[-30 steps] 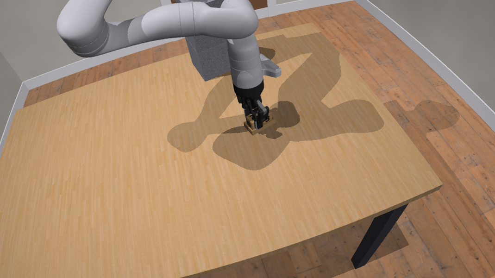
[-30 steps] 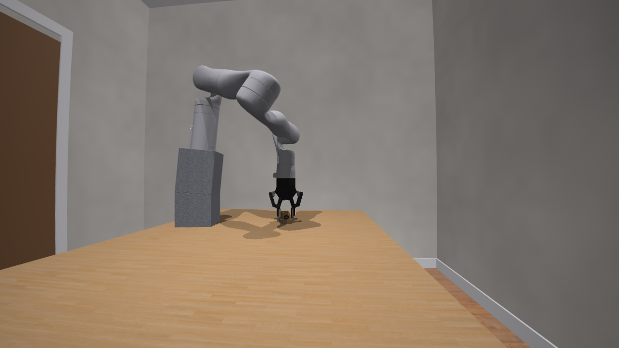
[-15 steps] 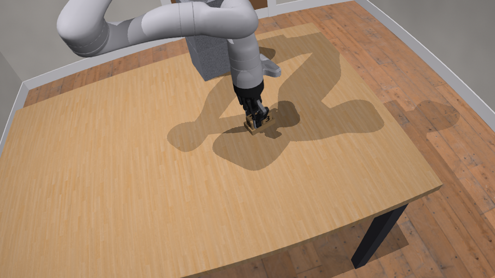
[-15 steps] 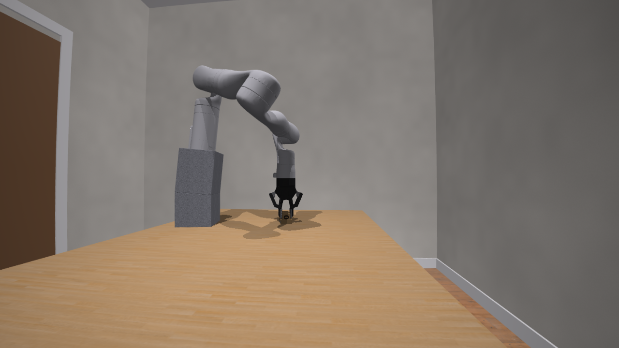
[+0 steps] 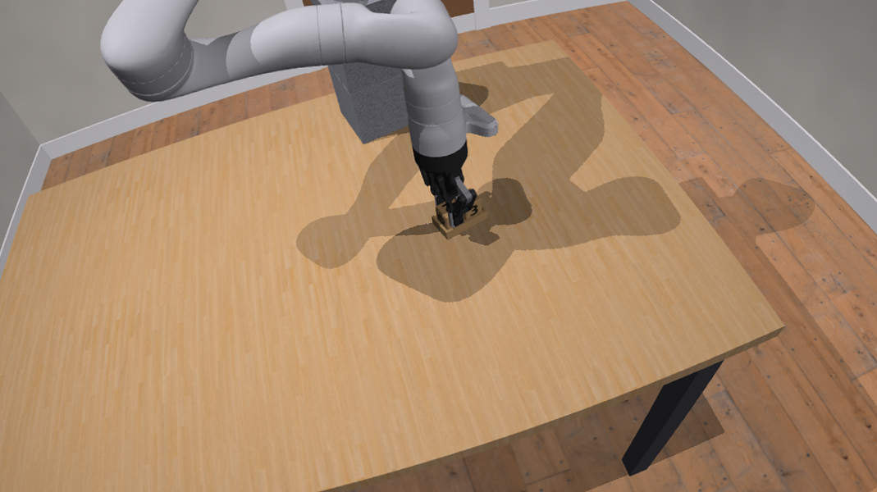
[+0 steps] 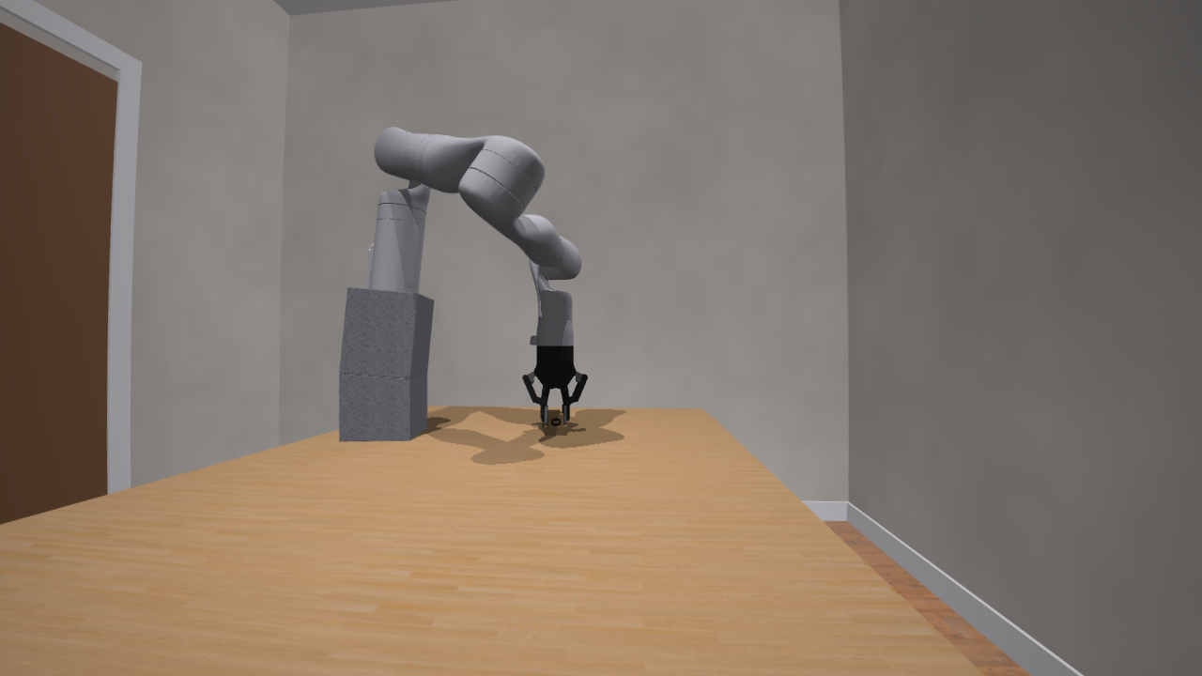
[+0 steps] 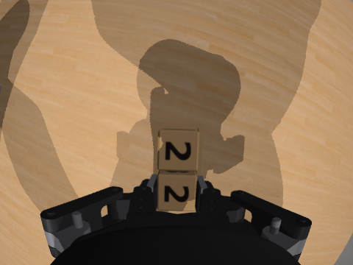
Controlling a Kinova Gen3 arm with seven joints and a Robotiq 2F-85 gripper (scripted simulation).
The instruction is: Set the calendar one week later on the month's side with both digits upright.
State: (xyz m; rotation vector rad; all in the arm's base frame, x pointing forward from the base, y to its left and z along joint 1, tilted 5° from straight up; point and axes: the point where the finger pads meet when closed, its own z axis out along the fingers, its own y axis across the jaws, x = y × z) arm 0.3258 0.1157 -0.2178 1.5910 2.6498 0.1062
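My hand is 1 cm past the wooden tray, 1 cm to the right of it and 3 cm above it.
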